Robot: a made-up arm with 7 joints. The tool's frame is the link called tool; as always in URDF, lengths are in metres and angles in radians. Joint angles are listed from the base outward. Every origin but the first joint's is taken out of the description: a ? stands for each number. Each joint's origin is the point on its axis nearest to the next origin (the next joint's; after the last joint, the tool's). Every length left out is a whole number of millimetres.
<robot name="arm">
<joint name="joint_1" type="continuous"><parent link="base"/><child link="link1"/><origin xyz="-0.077 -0.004 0.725" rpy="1.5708 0 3.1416"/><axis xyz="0 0 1"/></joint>
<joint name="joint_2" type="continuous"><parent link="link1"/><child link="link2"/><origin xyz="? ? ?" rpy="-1.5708 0 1.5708"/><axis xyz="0 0 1"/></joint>
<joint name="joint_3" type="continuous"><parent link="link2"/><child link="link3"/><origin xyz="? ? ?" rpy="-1.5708 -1.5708 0"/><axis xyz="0 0 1"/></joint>
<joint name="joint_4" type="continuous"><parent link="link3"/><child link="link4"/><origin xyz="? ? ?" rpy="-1.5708 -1.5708 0"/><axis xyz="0 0 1"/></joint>
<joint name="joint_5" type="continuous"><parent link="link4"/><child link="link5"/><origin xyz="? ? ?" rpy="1.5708 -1.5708 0"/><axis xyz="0 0 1"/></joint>
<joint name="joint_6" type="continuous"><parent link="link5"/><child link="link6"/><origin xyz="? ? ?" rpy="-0.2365 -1.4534 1.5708"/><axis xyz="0 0 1"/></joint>
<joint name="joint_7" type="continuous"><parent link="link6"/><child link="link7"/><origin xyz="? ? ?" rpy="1.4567 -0.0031 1.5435"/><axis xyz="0 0 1"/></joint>
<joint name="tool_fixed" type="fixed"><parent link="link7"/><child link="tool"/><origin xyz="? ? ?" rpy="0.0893 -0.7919 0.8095"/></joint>
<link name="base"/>
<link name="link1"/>
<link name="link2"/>
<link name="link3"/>
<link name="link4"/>
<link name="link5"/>
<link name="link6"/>
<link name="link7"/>
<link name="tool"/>
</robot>
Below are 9 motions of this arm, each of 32 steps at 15 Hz.
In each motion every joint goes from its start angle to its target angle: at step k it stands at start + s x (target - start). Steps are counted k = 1, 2, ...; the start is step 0. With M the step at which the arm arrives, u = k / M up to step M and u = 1 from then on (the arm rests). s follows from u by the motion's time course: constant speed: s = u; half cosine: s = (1 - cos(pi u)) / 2; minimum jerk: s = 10 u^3 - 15 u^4 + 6 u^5.
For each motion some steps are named. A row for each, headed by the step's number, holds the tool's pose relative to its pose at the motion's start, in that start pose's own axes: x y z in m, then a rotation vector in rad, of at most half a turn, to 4 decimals.
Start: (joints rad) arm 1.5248 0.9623 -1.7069 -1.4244 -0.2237 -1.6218 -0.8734
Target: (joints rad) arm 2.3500 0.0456 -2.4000 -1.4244 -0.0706 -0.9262 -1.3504
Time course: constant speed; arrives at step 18
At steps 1, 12, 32:
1: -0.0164 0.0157 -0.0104 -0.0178 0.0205 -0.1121
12: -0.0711 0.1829 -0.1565 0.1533 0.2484 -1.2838
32: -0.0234 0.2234 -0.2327 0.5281 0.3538 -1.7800

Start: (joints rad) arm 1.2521 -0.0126 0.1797 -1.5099 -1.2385 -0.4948 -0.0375
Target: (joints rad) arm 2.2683 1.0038 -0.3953 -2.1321 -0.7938 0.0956 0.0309
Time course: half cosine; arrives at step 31
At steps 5, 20, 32:
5: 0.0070 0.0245 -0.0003 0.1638 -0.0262 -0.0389
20: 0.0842 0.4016 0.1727 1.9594 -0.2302 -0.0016
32: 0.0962 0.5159 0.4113 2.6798 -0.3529 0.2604

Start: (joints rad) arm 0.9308 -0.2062 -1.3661 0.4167 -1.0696 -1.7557 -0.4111
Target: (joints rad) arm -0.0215 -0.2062 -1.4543 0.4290 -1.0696 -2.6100 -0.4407
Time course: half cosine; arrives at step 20
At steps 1, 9, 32:
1: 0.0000 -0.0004 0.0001 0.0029 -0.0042 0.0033
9: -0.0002 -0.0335 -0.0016 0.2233 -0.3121 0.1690
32: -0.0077 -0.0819 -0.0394 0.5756 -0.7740 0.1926

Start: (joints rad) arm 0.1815 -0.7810 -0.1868 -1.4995 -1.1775 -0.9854 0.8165
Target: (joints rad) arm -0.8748 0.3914 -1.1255 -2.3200 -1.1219 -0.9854 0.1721
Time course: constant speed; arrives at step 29
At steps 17, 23, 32:
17: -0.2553 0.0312 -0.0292 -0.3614 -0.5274 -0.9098
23: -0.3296 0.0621 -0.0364 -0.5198 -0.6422 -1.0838
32: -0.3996 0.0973 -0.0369 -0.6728 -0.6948 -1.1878

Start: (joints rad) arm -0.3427 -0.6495 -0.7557 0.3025 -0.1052 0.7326 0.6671
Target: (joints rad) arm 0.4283 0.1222 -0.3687 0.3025 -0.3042 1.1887 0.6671
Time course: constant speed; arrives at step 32
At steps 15, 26, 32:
15: 0.0600 -0.0305 0.0546 -0.2785 -0.0398 -0.2909
26: 0.0940 -0.0230 0.1224 -0.4561 -0.2442 -0.4505
32: 0.1090 -0.0053 0.1624 -0.5254 -0.4083 -0.5031

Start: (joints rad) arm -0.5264 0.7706 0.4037 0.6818 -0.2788 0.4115 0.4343
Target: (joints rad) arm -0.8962 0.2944 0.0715 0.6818 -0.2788 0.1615 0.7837
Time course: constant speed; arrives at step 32
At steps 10, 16, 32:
10: 0.0025 0.0559 -0.0446 -0.0509 0.0589 0.2603
16: -0.0034 0.0904 -0.0726 -0.0645 0.0988 0.4204
32: -0.0479 0.1798 -0.1415 -0.0426 0.2088 0.8517

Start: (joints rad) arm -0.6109 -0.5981 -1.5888 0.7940 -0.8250 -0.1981 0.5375
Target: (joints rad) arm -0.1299 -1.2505 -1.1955 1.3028 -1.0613 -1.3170 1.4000
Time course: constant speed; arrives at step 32
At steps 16, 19, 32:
16: 0.0128 0.0030 -0.0080 -0.1800 -0.0910 0.6167
19: 0.0124 0.0092 -0.0103 -0.2320 -0.0897 0.7305
32: -0.0042 0.0481 -0.0299 -0.5516 -0.0046 1.1553

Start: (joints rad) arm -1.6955 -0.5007 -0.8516 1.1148 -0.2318 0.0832 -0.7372
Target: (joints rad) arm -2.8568 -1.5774 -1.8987 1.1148 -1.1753 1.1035 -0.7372
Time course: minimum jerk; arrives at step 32
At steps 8, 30, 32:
8: -0.0389 -0.0583 0.0078 0.0537 0.1246 -0.1598
30: -0.4767 -0.4040 0.0338 0.1069 1.8595 -1.9087
32: -0.4775 -0.4044 0.0346 0.1043 1.8631 -1.9143

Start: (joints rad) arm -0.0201 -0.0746 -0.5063 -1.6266 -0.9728 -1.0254 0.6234
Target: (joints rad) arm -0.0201 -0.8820 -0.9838 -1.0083 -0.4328 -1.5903 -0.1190
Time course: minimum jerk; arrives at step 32
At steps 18, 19, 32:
18: 0.0367 0.0513 0.1000 0.0515 -0.5040 0.1210
19: 0.0384 0.0512 0.1077 0.0649 -0.5628 0.1003
32: 0.0475 0.0393 0.1395 0.1612 -0.9045 -0.1345

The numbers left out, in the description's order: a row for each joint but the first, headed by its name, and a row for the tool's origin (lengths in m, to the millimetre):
joint_2: -0.237 -0.324 0
joint_3: 0.085 0.231 0
joint_4: -0.075 -0.273 0
joint_5: -0.108 -0.081 0
joint_6: 0.044 0.055 0
joint_7: 0.078 0.023 0
tool: 0.05 -0.066 0

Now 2 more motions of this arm.
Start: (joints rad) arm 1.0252 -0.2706 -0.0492 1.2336 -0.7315 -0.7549 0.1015
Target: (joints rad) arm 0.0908 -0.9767 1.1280 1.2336 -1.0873 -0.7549 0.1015
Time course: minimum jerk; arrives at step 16
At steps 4, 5, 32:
4: 0.0134 0.0480 0.0074 0.1687 -0.0882 0.0215
5: 0.0234 0.0834 0.0211 0.2913 -0.1553 0.0377
32: -0.0047 0.1895 0.4707 1.4069 -1.0419 0.1613

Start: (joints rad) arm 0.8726 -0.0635 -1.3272 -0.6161 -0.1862 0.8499 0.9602
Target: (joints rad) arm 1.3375 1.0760 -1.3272 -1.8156 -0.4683 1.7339 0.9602
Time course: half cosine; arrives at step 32
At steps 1, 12, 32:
1: -0.0004 -0.0007 0.0000 0.0008 -0.0010 -0.0002
12: -0.0355 -0.0981 0.0078 0.1287 -0.1133 -0.0037
32: 0.0094 -0.2849 0.1070 0.5749 -0.1923 0.0832

